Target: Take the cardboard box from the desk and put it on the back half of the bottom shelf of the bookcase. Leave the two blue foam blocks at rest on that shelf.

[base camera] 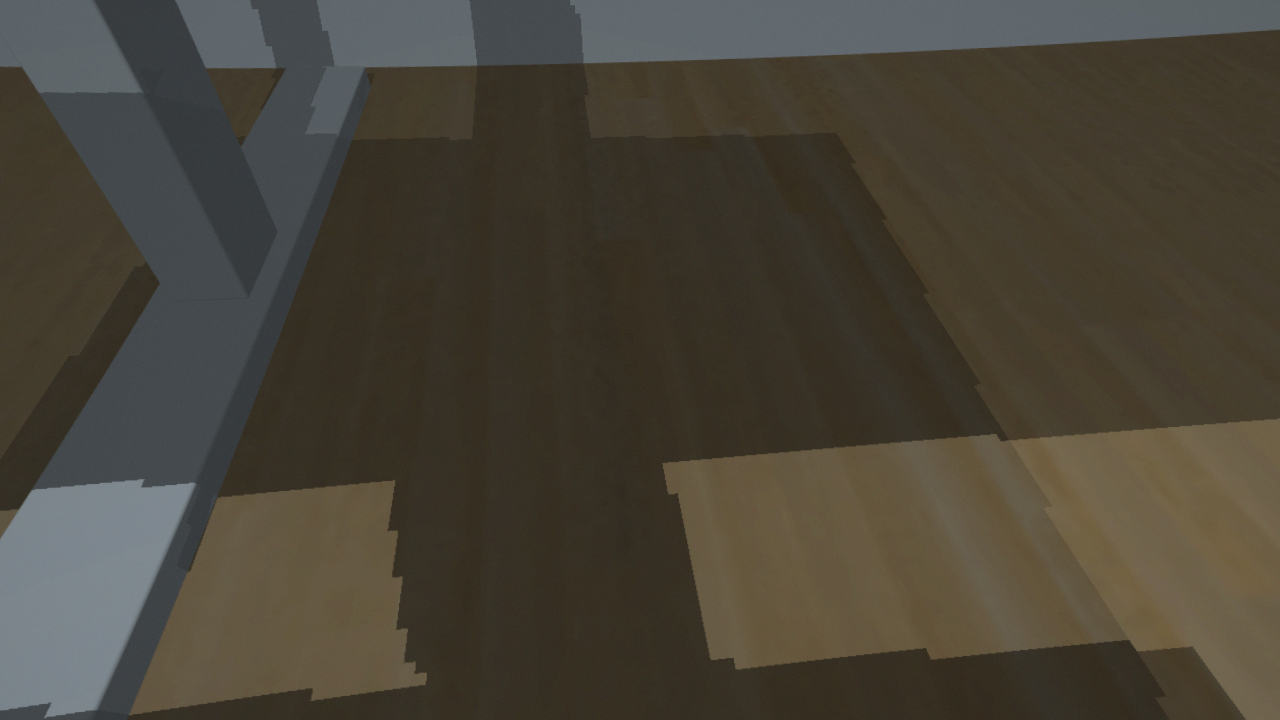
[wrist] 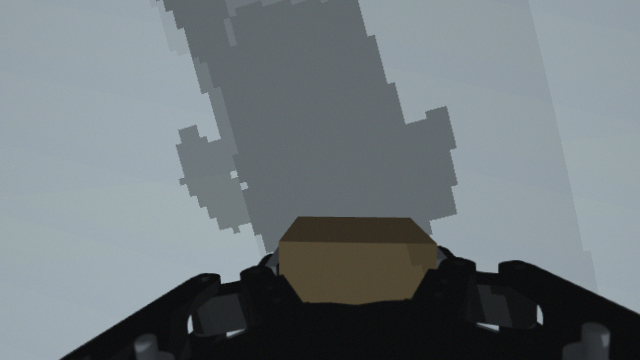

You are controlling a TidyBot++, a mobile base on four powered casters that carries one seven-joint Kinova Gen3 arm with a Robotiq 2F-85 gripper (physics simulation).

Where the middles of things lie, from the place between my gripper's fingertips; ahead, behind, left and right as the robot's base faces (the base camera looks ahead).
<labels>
My gripper is now 2 cm below the cardboard box [wrist: 351,260] and 2 cm past it.
</labels>
